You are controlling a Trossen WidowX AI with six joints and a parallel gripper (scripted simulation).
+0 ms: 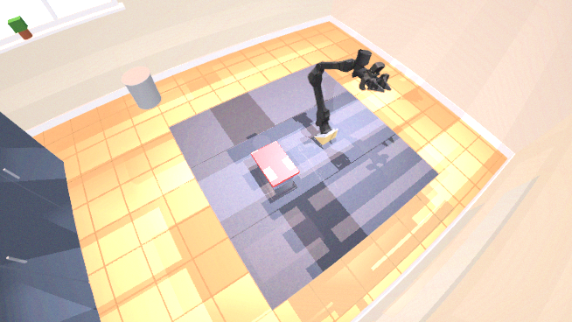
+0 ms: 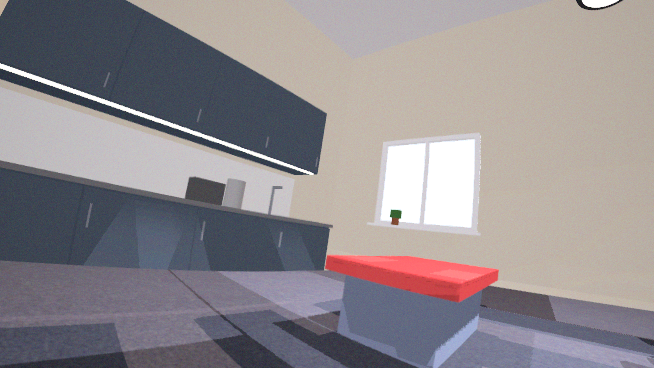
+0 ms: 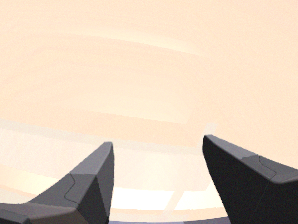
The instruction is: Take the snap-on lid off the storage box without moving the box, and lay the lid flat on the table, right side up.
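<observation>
Right now my gripper tip is 46 cm short of the lid, 26 cm to the left of it and 45 cm above it. Also, from my gripper tip: storage box 46 cm ahead, 26 cm to the right, 50 cm below.
</observation>
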